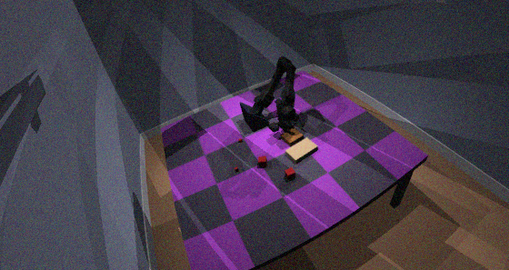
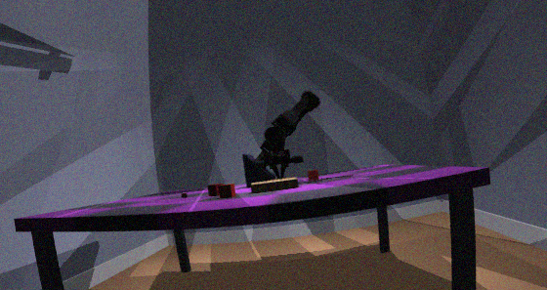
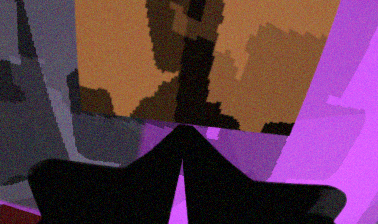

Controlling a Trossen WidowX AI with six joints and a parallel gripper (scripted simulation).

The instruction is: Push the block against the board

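The square orange block is 70 mm ahead of my gripper tip and 10 mm above it. From my gripper tip the other things lie so: board 190 mm ahead, 30 mm to the right, 10 mm above.
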